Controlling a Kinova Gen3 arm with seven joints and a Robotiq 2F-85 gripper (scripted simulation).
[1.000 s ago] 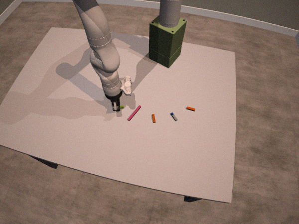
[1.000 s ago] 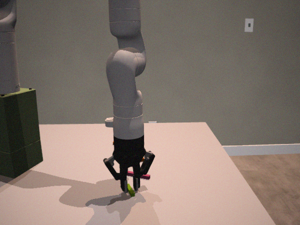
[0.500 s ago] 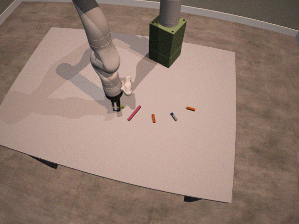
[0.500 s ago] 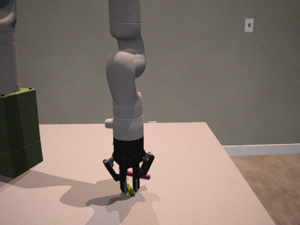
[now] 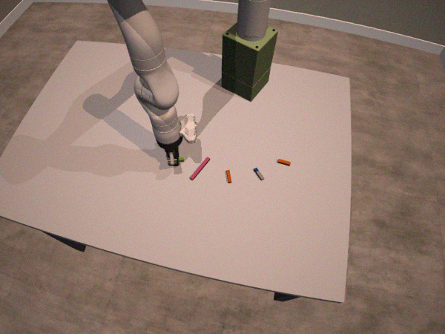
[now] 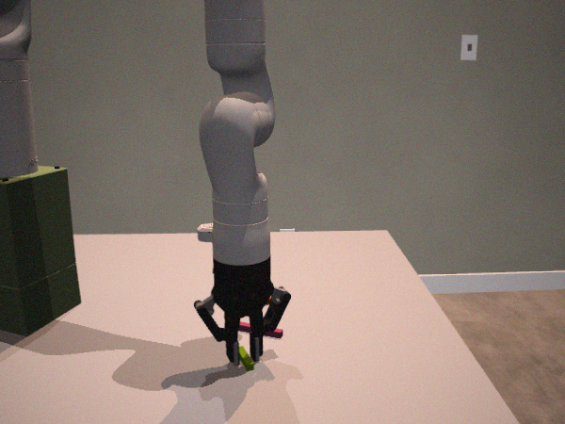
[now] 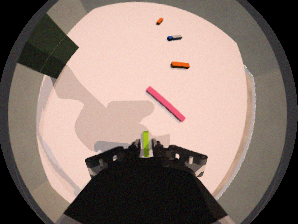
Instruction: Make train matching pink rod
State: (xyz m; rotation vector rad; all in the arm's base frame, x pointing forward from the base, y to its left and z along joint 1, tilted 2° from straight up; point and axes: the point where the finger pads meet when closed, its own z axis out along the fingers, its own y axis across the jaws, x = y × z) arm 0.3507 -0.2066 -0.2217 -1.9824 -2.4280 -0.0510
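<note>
The lime rod lies 1 cm below my hand. The rest, counted from my hand: grey rod: 27 cm to the left, 3 cm ahead, 1 cm below; then pink rod: 8 cm to the left, 2 cm ahead, 1 cm below; then blue rod: 25 cm to the left, 2 cm ahead, 1 cm below.
</note>
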